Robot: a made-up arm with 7 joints. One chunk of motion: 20 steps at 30 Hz.
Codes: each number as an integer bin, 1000 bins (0 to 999) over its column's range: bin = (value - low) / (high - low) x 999, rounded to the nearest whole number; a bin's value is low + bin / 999 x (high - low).
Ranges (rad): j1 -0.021..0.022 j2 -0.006..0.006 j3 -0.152..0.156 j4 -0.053..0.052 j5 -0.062..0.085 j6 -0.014..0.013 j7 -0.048..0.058
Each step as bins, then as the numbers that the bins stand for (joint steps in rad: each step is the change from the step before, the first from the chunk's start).
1 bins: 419 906 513 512 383 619 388
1 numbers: -0.00296 0.00488 0.00616 0.00081 -0.00564 0.00273 -0.00683
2 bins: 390 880 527 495 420 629 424
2 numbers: -0.00421 0.00457 0.01048 -0.00097 -0.00020 0.00300 -0.00301
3 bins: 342 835 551 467 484 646 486
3 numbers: -0.00628 0.00403 0.01788 -0.00392 0.00922 0.00346 0.00357
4 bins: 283 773 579 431 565 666 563
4 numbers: -0.00882 0.00329 0.02651 -0.00770 0.02114 0.00400 0.01174
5 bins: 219 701 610 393 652 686 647
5 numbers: -0.01157 0.00242 0.03607 -0.01169 0.03394 0.00454 0.02065
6 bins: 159 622 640 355 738 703 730
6 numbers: -0.01416 0.00147 0.04532 -0.01569 0.04659 0.00500 0.02946
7 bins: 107 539 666 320 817 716 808
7 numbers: -0.01639 0.00047 0.05333 -0.01937 0.05822 0.00535 0.03773
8 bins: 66 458 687 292 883 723 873
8 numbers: -0.01816 -0.00050 0.05981 -0.02231 0.06793 0.00554 0.04463
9 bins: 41 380 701 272 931 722 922
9 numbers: -0.01924 -0.00144 0.06412 -0.02441 0.07499 0.00551 0.04983
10 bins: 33 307 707 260 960 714 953
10 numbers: -0.01958 -0.00231 0.06597 -0.02567 0.07926 0.00530 0.05312
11 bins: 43 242 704 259 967 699 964
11 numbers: -0.01915 -0.00309 0.06505 -0.02578 0.08029 0.00489 0.05429
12 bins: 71 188 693 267 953 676 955
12 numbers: -0.01794 -0.00374 0.06166 -0.02494 0.07823 0.00427 0.05333
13 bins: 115 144 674 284 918 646 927
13 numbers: -0.01605 -0.00427 0.05580 -0.02315 0.07308 0.00346 0.05036
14 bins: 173 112 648 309 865 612 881
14 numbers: -0.01355 -0.00465 0.04778 -0.02052 0.06528 0.00254 0.04548
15 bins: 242 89 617 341 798 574 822
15 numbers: -0.01058 -0.00493 0.03823 -0.01716 0.05542 0.00151 0.03922
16 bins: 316 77 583 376 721 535 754
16 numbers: -0.00740 -0.00508 0.02774 -0.01348 0.04409 0.00046 0.03200
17 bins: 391 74 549 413 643 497 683
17 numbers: -0.00417 -0.00511 0.01726 -0.00959 0.03262 -0.00057 0.02447
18 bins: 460 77 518 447 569 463 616
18 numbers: -0.00120 -0.00508 0.00770 -0.00602 0.02173 -0.00149 0.01736
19 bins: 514 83 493 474 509 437 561
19 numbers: 0.00112 -0.00500 0.00000 -0.00318 0.01290 -0.00219 0.01153
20 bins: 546 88 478 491 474 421 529
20 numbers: 0.00250 -0.00494 -0.00463 -0.00139 0.00775 -0.00262 0.00813
